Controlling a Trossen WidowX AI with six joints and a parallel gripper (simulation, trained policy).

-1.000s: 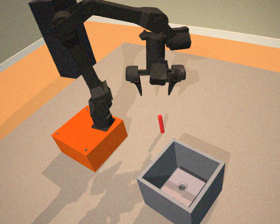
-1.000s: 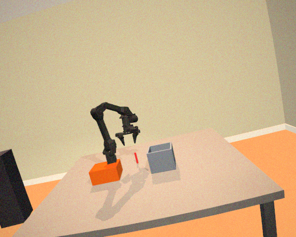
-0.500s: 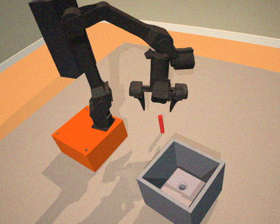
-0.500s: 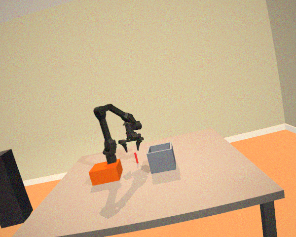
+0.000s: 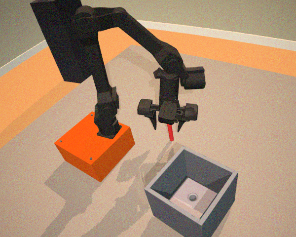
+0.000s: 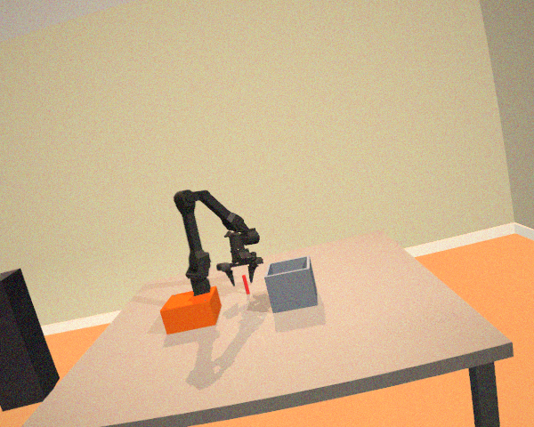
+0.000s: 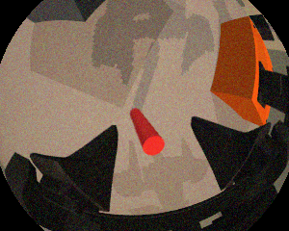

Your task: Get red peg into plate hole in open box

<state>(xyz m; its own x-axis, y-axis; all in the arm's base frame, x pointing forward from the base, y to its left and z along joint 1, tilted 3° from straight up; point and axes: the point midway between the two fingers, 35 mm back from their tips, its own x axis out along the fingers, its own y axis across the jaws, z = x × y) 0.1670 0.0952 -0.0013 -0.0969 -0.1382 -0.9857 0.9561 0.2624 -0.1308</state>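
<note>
Right now the red peg is 10 mm ahead of my gripper tip. Round my gripper tip: pale plate 220 mm to the right, 170 mm ahead.
</note>
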